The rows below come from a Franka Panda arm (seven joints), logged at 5 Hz.
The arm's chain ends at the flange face. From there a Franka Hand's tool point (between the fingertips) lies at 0.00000 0.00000 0.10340 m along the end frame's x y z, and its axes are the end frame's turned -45 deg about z.
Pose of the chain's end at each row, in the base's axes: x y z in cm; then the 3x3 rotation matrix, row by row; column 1 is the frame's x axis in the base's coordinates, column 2 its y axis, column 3 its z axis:
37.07 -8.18 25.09; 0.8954 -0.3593 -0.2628; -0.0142 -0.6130 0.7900; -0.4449 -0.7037 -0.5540
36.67 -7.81 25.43; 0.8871 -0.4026 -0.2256; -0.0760 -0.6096 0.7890; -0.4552 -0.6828 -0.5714
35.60 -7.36 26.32; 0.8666 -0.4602 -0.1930; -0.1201 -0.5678 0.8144; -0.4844 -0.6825 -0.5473
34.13 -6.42 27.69; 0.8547 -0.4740 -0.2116; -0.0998 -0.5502 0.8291; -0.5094 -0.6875 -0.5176
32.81 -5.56 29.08; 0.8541 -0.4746 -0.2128; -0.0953 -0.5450 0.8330; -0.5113 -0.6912 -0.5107
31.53 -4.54 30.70; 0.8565 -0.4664 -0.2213; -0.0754 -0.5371 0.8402; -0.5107 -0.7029 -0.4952
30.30 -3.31 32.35; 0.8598 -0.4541 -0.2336; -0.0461 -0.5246 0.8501; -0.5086 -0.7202 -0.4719
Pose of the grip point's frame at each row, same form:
34.35 -0.01 19.36; 0.8872 0.3791 -0.2628; 0.4234 -0.4435 0.7900; 0.1830 -0.8122 -0.5540
34.34 0.35 19.52; 0.9120 0.3426 -0.2256; 0.3773 -0.4848 0.7890; 0.1609 -0.8047 -0.5714
33.60 1.06 20.66; 0.9382 0.2874 -0.1930; 0.3166 -0.4864 0.8144; 0.1401 -0.8251 -0.5473
31.94 2.15 22.34; 0.9395 0.2692 -0.2116; 0.3185 -0.4596 0.8291; 0.1259 -0.8463 -0.5176
30.61 3.05 23.80; 0.9395 0.2683 -0.2128; 0.3180 -0.4528 0.8330; 0.1272 -0.8503 -0.5107
29.24 4.15 25.58; 0.9354 0.2758 -0.2213; 0.3265 -0.4331 0.8402; 0.1359 -0.8581 -0.4952
27.88 5.48 27.47; 0.9291 0.2869 -0.2336; 0.3384 -0.4035 0.8501; 0.1496 -0.8689 -0.4719

